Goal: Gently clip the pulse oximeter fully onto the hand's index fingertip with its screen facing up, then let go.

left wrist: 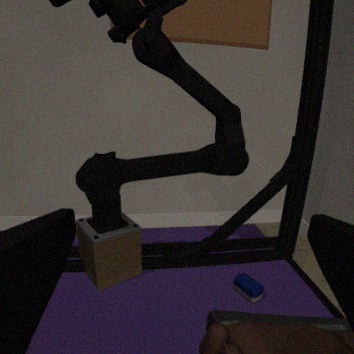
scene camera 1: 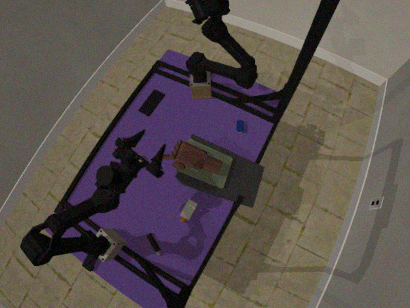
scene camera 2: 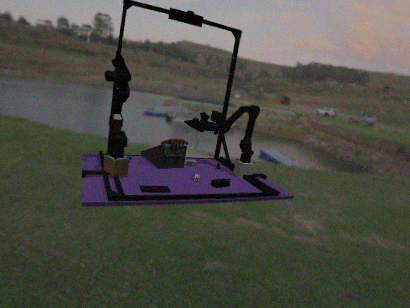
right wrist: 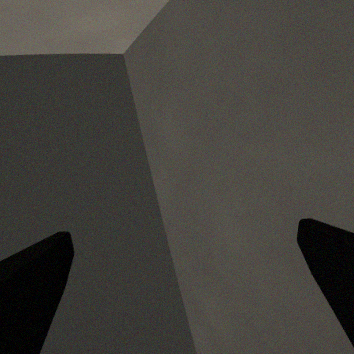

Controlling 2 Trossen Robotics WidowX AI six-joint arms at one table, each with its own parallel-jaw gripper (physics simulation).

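Frame: origin at the left arm's base, x ahead, y left, z up, level; millimetres.
Where they show: left gripper, fingertip midpoint: (left wrist: 194, 223) (scene camera 1: 155, 137) (scene camera 2: 185, 122); right gripper, fingertip midpoint: (scene camera 2: 119, 55) (right wrist: 186, 236); left arm's base at its link origin: (scene camera 1: 101, 245) (scene camera 2: 245, 161); right arm's base at its link origin: (left wrist: 107, 223) (scene camera 1: 200, 77) (scene camera 2: 116, 156).
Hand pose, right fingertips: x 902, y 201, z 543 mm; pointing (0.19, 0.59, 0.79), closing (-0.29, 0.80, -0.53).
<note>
Things, the pixels of their top centre, and the offset from my right fingertips.
- red block at its top centre: (scene camera 2: 197, 175) dy -61, dx -522, dz -617 mm
- blue block at its top centre: (left wrist: 248, 280) (scene camera 1: 240, 125) dy -349, dx -111, dz -616 mm
- white box with an orange end, top centre: (scene camera 1: 187, 211) dy -388, dx -573, dz -620 mm
- dark cylinder at its top centre: (scene camera 1: 153, 244) dy -356, dx -774, dz -621 mm
- flat black slab at its top centre: (scene camera 2: 155, 188) (scene camera 1: 151, 102) dy +111, dx -245, dz -640 mm
- black box at its top centre: (scene camera 2: 221, 180) dy +10, dx -653, dz -613 mm
The pulse oximeter, a small white and red block (scene camera 2: 197, 177), lies on the purple mat in scene camera 2; the left arm largely hides its spot in scene camera 1. The brown hand (scene camera 1: 200, 157) (scene camera 2: 175, 142) (left wrist: 285, 338) rests on a green-topped wedge, with one finger (scene camera 1: 169, 157) reaching out toward the left in scene camera 1. My left gripper (scene camera 1: 154, 138) (scene camera 2: 186, 122) (left wrist: 194, 223) is open and empty, raised above the mat left of that finger in scene camera 1. My right gripper (right wrist: 186, 236) is open and empty, high up and facing the walls.
The dark wedge (scene camera 1: 250, 184) (scene camera 2: 170, 159) sits at the mat's edge. A blue block (scene camera 1: 240, 125) (left wrist: 248, 286), a white box with an orange end (scene camera 1: 188, 209), a dark cylinder (scene camera 1: 154, 243), a flat black slab (scene camera 1: 151, 103) (scene camera 2: 155, 189) and a black box (scene camera 2: 220, 183) lie around.
</note>
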